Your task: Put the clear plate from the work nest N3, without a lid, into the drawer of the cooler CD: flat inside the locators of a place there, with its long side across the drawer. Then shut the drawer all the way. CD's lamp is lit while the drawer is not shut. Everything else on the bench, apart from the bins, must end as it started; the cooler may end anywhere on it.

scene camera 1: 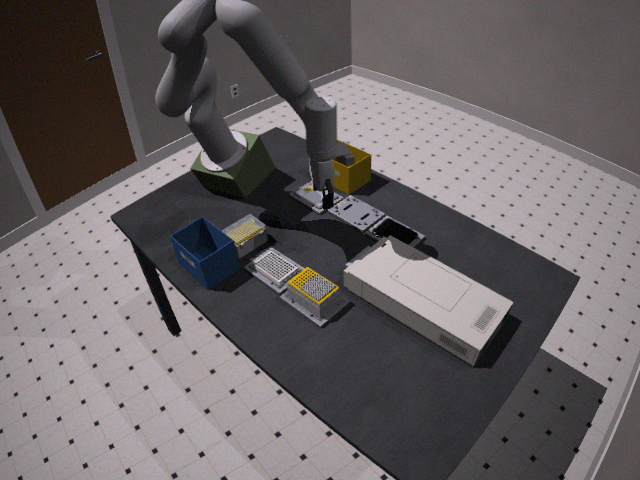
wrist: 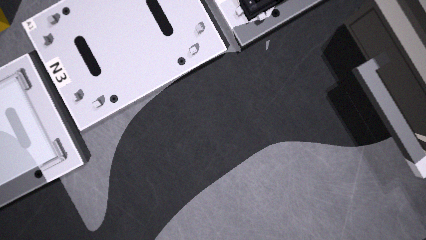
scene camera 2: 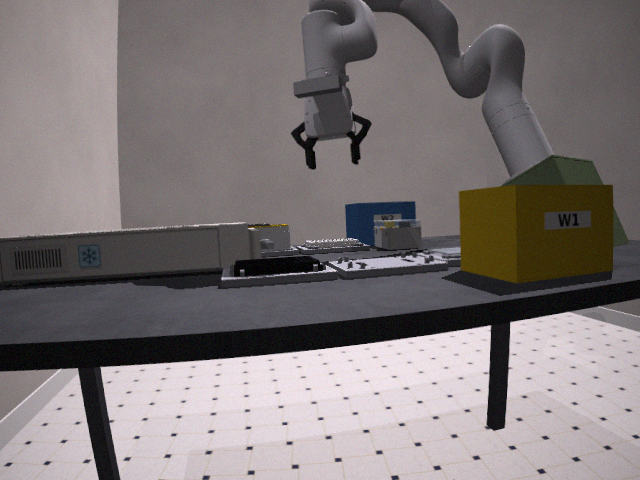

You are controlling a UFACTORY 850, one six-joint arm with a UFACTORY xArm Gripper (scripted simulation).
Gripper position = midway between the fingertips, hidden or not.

my gripper: scene camera 1 323, 198; scene camera 2 333, 166; not seen in the wrist view (out of frame)
blue bin: scene camera 1 201, 238; scene camera 2 360, 217; not seen in the wrist view (out of frame)
